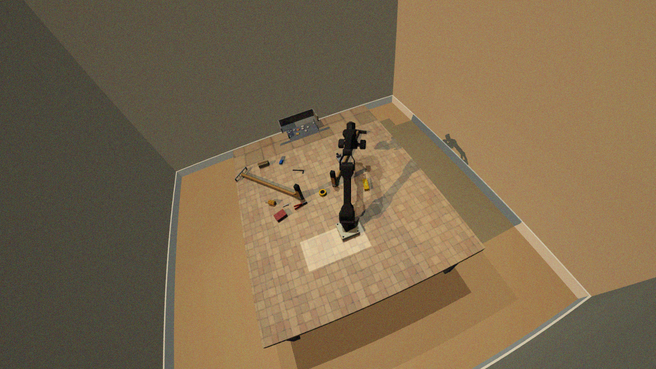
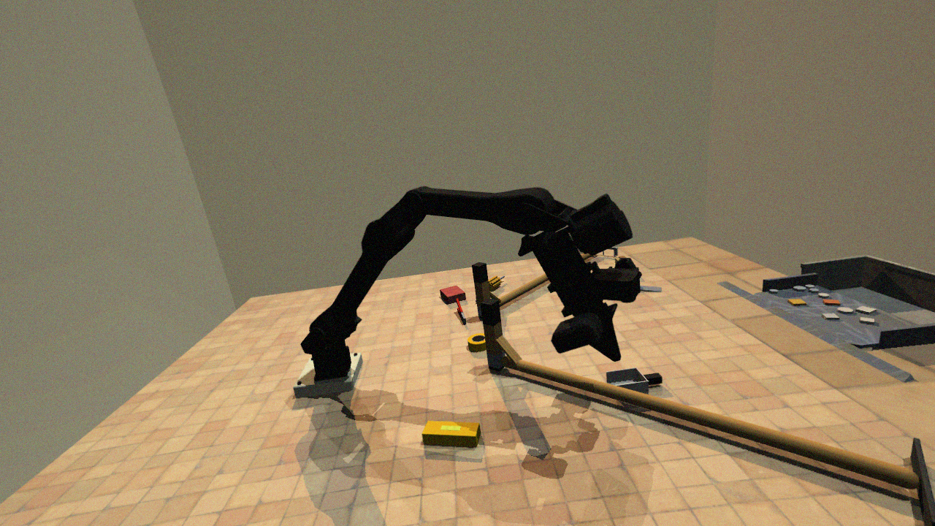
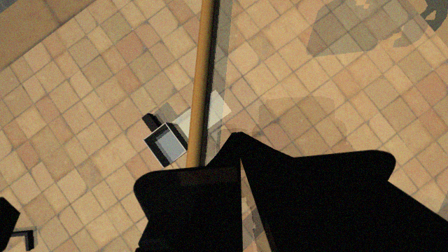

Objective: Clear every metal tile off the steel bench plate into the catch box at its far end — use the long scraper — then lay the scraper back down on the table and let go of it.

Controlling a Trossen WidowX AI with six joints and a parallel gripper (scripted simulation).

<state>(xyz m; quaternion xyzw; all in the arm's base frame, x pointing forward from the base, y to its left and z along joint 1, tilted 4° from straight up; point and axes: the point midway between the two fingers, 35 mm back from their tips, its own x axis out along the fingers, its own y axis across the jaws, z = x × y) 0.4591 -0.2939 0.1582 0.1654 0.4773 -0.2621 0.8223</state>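
The small grey box is 80 mm ahead of my gripper tip, 90 mm to the left of it and 110 mm below it. Round my gripper tip: yellow tape roll (160 mm behind, 340 mm to the left, 110 mm below); yellow block (250 mm behind, 60 mm to the left, 100 mm below); hex key (110 mm ahead, 400 mm to the left, 110 mm below).
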